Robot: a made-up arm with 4 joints.
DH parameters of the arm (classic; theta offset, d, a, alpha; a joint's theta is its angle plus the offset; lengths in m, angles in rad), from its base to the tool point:
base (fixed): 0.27 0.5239 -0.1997 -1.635
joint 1: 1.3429 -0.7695 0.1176 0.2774
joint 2: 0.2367 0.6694 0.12 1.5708
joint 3: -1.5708 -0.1 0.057 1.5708
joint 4: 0 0.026 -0.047 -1.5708
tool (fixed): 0 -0.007 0 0
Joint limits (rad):
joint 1: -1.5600..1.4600
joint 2: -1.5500..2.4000
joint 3: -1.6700..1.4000
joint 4: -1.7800..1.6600
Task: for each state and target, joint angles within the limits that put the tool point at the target. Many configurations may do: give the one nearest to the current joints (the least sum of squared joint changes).
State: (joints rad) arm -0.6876 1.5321 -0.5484 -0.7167
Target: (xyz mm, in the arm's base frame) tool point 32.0 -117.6 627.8
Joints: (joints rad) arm -0.1785 2.4000 -0.6475 -0.2828
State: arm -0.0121 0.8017 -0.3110 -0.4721
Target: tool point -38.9 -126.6 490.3
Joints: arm -0.4910 0.7025 -0.2041 -0.8579
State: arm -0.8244 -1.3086 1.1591 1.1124
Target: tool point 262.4 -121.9 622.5
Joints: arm -0.8167 -1.4376 1.4000 1.6476
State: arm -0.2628 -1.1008 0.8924 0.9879
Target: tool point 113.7 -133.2 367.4
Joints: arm -0.4130 -0.7751 0.8682 0.8146
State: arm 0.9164 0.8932 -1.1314 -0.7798
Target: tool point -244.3 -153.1 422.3
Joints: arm 1.4238 0.7180 -1.1557 -0.6738
